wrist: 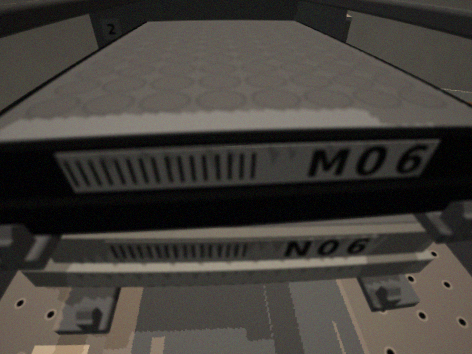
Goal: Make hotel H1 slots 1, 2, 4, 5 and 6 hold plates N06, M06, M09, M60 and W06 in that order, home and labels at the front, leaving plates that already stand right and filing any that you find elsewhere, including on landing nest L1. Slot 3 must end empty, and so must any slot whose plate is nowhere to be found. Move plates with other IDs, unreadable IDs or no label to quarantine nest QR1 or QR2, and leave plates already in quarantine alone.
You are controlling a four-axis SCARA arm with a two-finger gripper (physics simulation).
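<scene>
The plate labelled N06 [265, 250] is in the lower middle of the wrist view, label toward the camera. My gripper [236, 239] is shut on it, with dark finger parts at its left and right ends. Plate M06 [235, 202] lies above it and nearer the camera, with a black front and a readable label facing me. It looks level, and its circle-patterned top runs back into the hotel. M06 hides most of the top of N06. N06 is just above two small grey supports; whether it touches them I cannot tell.
The grey supports [90, 317] [392, 295] stand below the front of N06. A dark mark plate with a 2 [111, 28] is at the back left. Pale side panels [47, 57] [410, 55] flank M06. Tan plates with holes [442, 312] are at the lower edges.
</scene>
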